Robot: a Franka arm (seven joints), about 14 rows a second.
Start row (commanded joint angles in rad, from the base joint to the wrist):
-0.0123 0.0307 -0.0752 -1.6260 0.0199 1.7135 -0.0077
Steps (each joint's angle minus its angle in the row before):
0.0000 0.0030 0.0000 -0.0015 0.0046 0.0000 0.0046
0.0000 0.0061 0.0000 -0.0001 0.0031 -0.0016 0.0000
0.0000 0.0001 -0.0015 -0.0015 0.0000 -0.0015 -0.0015
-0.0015 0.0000 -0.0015 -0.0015 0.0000 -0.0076 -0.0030
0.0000 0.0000 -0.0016 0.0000 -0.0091 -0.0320 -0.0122
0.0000 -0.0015 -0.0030 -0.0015 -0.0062 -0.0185 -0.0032
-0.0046 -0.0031 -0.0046 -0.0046 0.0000 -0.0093 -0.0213
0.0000 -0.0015 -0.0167 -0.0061 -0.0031 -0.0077 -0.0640
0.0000 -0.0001 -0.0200 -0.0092 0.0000 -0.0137 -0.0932
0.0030 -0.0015 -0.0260 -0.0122 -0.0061 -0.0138 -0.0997
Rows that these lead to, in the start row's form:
-0.0123 0.0337 -0.0752 -1.6275 0.0245 1.7135 -0.0031
-0.0123 0.0398 -0.0752 -1.6276 0.0276 1.7119 -0.0031
-0.0123 0.0399 -0.0767 -1.6291 0.0276 1.7104 -0.0046
-0.0138 0.0399 -0.0782 -1.6306 0.0276 1.7028 -0.0076
-0.0138 0.0399 -0.0798 -1.6306 0.0185 1.6708 -0.0198
-0.0138 0.0384 -0.0828 -1.6321 0.0123 1.6523 -0.0230
-0.0184 0.0353 -0.0874 -1.6367 0.0123 1.6430 -0.0443
-0.0184 0.0338 -0.1041 -1.6428 0.0092 1.6353 -0.1083
-0.0184 0.0337 -0.1241 -1.6520 0.0092 1.6216 -0.2015
-0.0154 0.0322 -0.1501 -1.6642 0.0031 1.6078 -0.3012

